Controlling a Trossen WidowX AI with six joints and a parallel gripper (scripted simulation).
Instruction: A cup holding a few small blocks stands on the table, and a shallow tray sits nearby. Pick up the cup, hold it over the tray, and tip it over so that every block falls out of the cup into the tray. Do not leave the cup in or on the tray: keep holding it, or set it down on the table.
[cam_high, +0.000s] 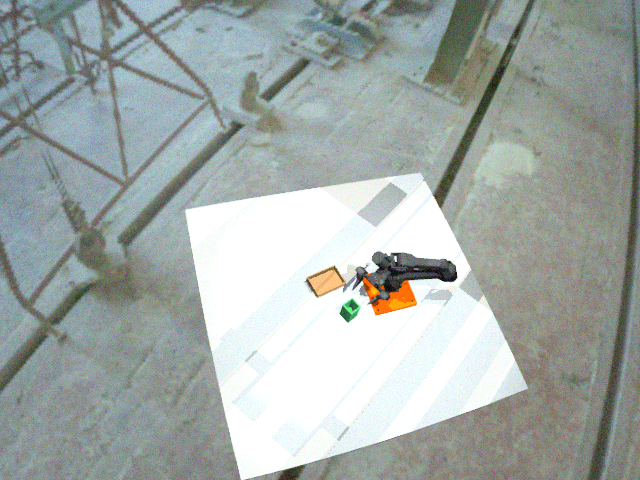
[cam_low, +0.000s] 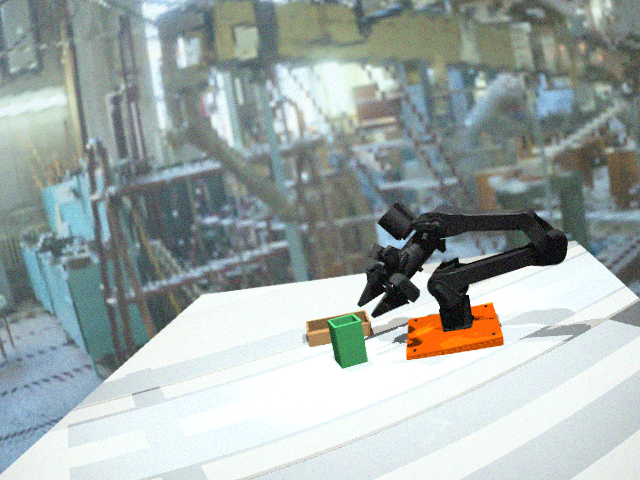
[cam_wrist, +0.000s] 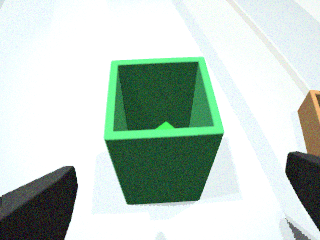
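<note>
Right now my gripper tip is 4 cm short of the green block, 3 cm to the right of it and 5 cm above it. Also, from my gripper tip: blue block 3 cm ahead, 3 cm to the left, 9 cm below; purple block 4 cm ahead, 3 cm to the left, 7 cm below; green square cup 4 cm ahead, 3 cm to the left, 7 cm below.
</note>
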